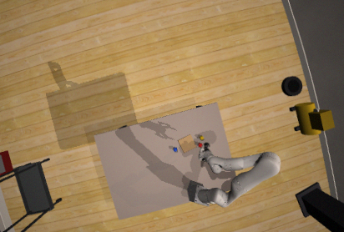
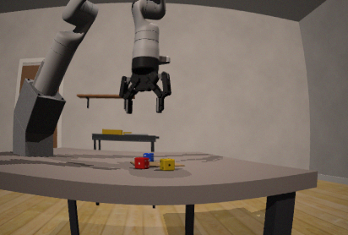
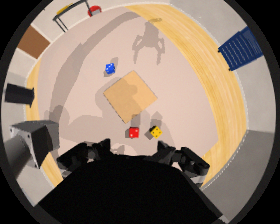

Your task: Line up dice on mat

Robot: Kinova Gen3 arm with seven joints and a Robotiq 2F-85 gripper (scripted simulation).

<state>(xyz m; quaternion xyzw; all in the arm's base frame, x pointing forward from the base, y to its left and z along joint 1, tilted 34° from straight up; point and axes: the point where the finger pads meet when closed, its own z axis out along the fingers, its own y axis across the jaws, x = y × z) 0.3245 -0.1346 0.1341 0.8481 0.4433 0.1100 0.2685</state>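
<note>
Now: the red die 14 cm below my hand. Also, from my hand: yellow die 5 cm ahead, 4 cm to the right, 14 cm below; tan mat 6 cm ahead, 11 cm to the left, 15 cm below; blue die 6 cm ahead, 24 cm to the left, 14 cm below.
</note>
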